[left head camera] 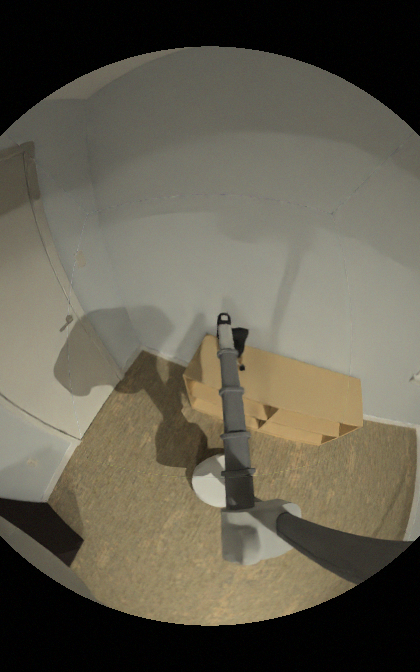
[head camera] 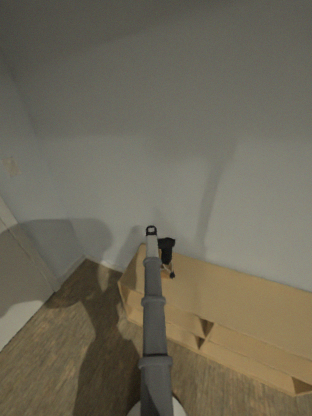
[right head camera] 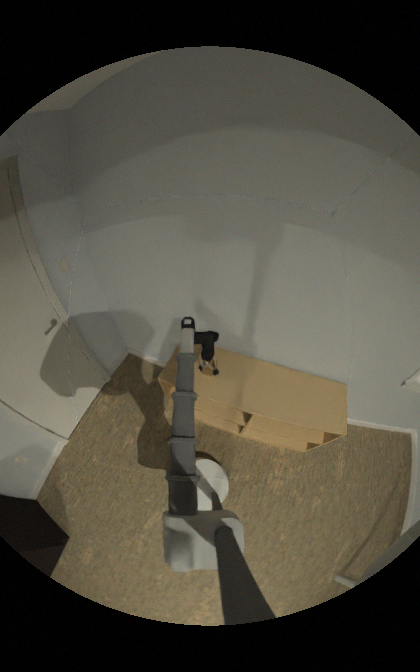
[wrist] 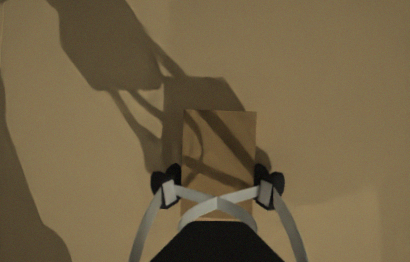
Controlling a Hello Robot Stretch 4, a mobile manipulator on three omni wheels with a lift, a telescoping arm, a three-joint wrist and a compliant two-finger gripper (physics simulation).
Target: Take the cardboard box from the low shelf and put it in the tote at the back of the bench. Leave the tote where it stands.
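Frame: origin at the robot's base, x left, y back, z up, level; metres.
Where they show: gripper, fingertip midpoint: (head camera: pixel 165 275) (wrist: pixel 216 178).
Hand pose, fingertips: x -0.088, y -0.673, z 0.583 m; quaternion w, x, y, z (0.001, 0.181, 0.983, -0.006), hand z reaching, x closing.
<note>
After its pixels a point has its place.
The cardboard box (wrist: pixel 220 145) @[x -0.104, y -0.707, z 0.633 m] is a plain brown block on top of the low wooden shelf unit (head camera: pixel 235 295) @[x -0.494, y -0.521, z 0.583 m] (left head camera: pixel 305 390) (right head camera: pixel 290 395), near its left end. In the head views the box is mostly hidden by the gripper and arm. My gripper (wrist: pixel 216 178) @[x -0.088, y -0.673, z 0.583 m] (head camera: pixel 167 271) @[x -0.088, y -0.673, z 0.583 m] (right head camera: pixel 208 370) points down over the box. In the wrist view its two black fingertips press against the box's left and right sides, so it is shut on the box. The box's near end is partly covered by the finger linkage. The tote and the bench do not show in these views.
The telescoping arm (head camera: pixel 154 320) @[x -0.001, y -0.274, z 1.004 m] (left head camera: pixel 233 415) (right head camera: pixel 183 415) reaches out over the shelf unit's left end. A wall stands close behind the unit. A door (left head camera: pixel 30 300) is at the left, and a dark piece of furniture (left head camera: pixel 45 530) (right head camera: pixel 30 530) is at the lower left.
</note>
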